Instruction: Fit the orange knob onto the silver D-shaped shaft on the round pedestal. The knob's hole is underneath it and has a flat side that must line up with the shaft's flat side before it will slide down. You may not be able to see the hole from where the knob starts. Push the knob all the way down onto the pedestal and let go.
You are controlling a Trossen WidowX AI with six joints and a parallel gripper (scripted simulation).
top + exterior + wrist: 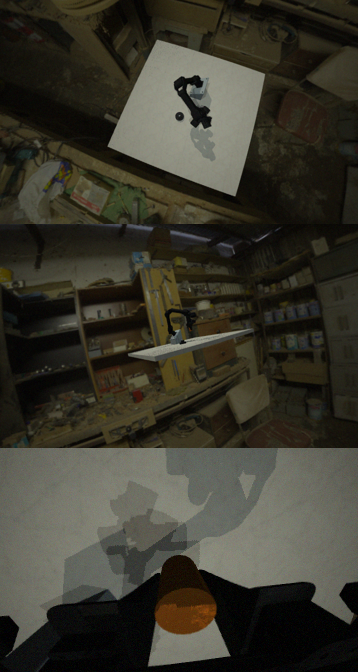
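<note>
Right now the round dark pedestal is 17 cm to the right of my gripper tip, 11 cm below it and 1 cm ahead of it. Round my gripper tip: orange knob: 3 cm above.
</note>
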